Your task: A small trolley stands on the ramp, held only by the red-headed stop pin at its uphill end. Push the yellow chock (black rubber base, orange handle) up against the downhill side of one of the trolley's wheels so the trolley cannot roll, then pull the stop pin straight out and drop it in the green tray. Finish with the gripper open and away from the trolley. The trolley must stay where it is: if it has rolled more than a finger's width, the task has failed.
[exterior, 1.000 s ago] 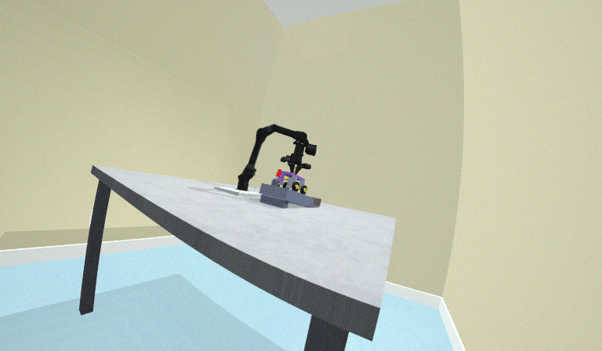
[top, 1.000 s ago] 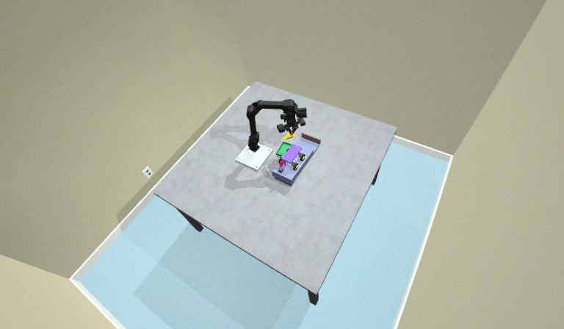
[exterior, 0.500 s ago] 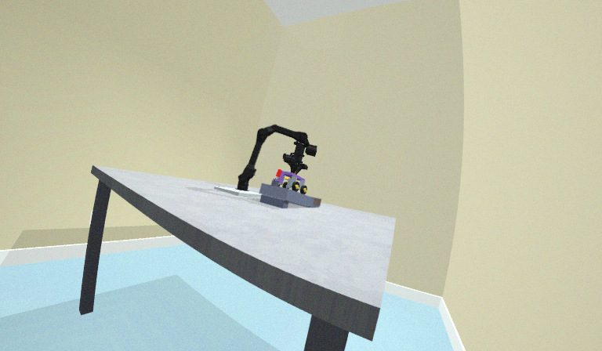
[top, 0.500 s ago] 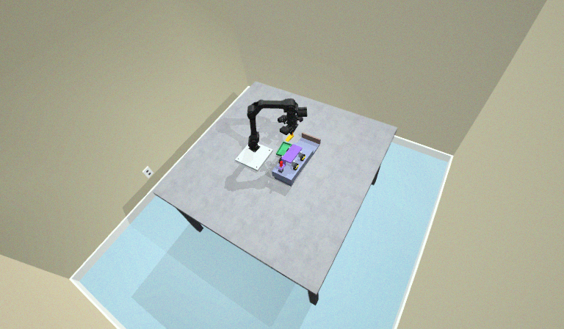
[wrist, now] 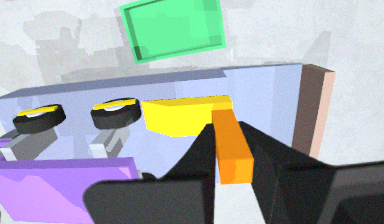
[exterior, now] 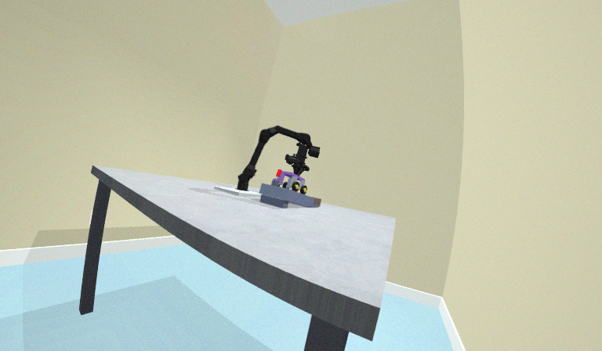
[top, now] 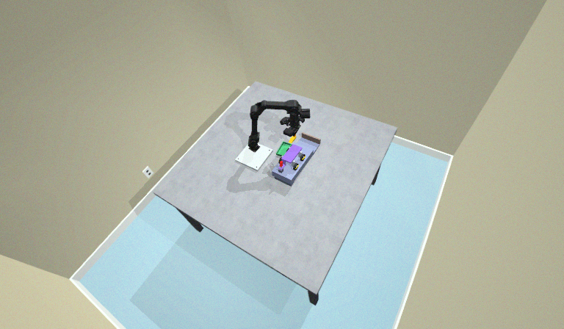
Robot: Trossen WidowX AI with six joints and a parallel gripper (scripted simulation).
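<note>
Now: the stop pin 90 mm ahead of my gripper tip, 240 mm to the right of it and 20 mm below it. Also, from my gripper tip: brown end stop 50 mm ahead, 120 mm to the left, 120 mm below; purple trolley 90 mm ahead, 140 mm to the right, 40 mm below; yellow chock 20 mm to the right, 10 mm below.
</note>
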